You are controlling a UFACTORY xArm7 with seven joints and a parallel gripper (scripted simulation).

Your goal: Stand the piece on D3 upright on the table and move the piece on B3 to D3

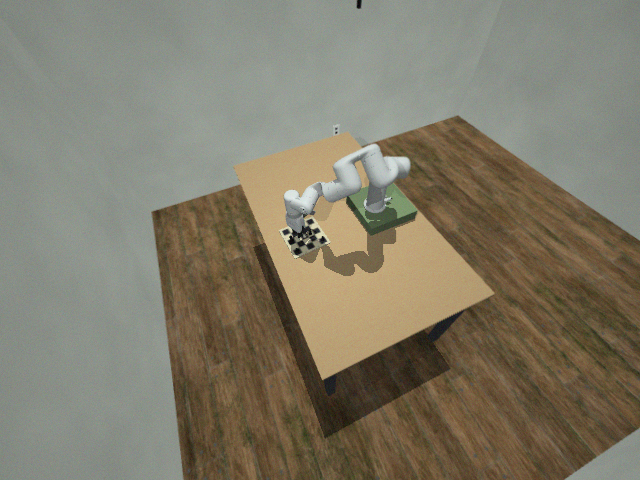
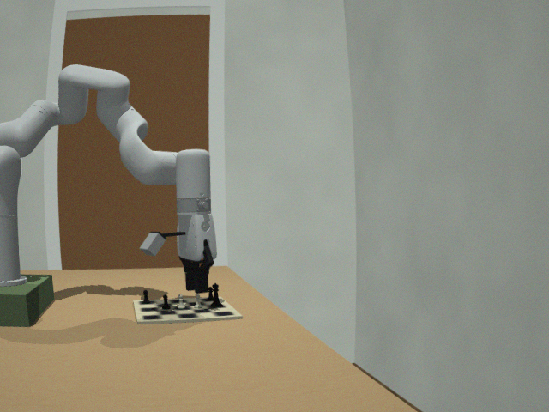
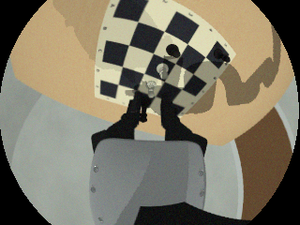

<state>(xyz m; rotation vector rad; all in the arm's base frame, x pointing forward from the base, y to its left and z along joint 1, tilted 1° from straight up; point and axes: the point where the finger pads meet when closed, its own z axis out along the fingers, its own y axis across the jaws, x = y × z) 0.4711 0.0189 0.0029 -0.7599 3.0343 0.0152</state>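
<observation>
Right now my hand is 40 mm short of the tall black piece, 10 mm to the right of it and 30 mm above it. From my hand the other things lie so: small chessboard (40 mm behind, 10 mm to the right, 60 mm below).
</observation>
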